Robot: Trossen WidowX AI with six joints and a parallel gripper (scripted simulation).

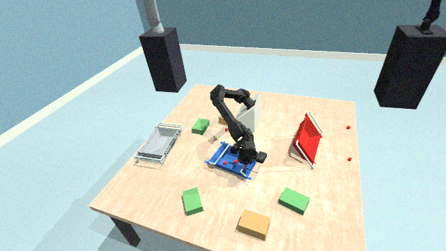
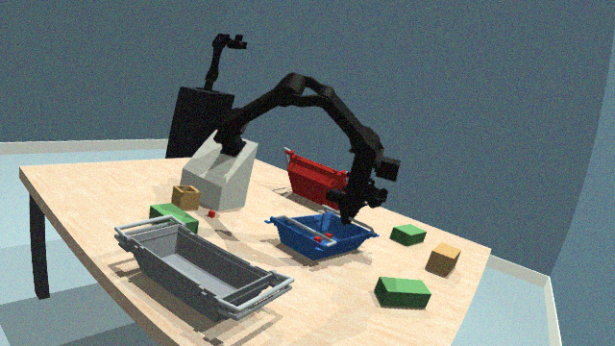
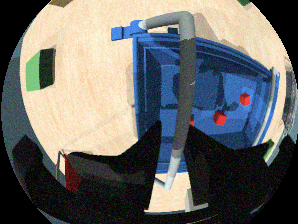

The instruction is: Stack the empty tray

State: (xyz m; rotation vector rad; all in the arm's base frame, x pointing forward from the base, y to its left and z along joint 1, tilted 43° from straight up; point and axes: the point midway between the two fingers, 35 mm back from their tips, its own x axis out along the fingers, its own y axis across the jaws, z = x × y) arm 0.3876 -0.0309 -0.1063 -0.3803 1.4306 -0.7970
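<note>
Now: gripper tip 31 cm to the right of the red tray, 24 cm past it and 2 cm below it. Round my gripper tip: tan block (32 cm ahead, 8 cm to the left, 3 cm below); then box (40 cm behind, 24 cm to the right, 4 cm below).
</note>
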